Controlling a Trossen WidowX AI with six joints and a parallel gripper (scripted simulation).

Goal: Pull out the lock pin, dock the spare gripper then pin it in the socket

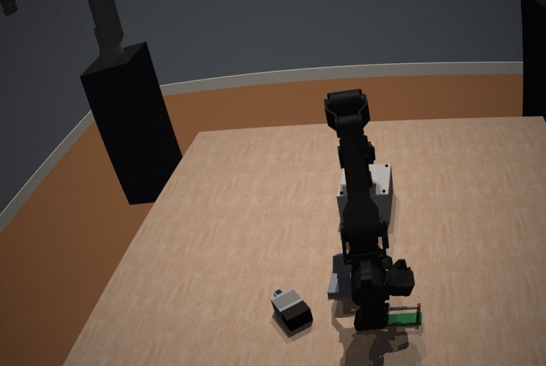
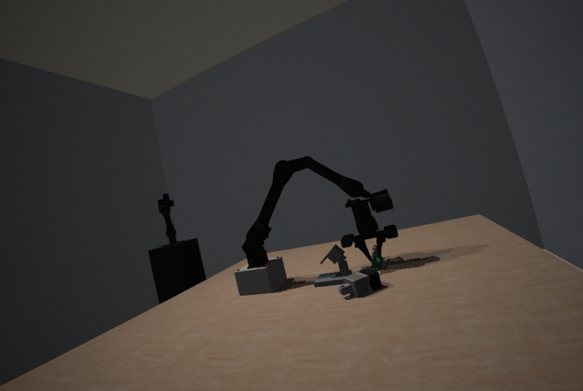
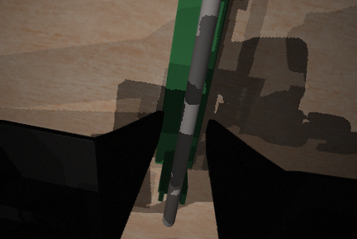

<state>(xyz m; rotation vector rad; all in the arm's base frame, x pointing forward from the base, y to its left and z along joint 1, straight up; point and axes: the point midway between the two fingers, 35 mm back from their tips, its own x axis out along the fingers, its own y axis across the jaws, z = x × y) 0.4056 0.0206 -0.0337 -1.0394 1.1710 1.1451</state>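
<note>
Now: the green cradle 2 cm to the left of my gripper tip. From my gripper tip the other things lie so: grey mount: 13 cm behind, 7 cm to the right, 3 cm above; then spare gripper: 20 cm to the right, 6 cm behind.
</note>
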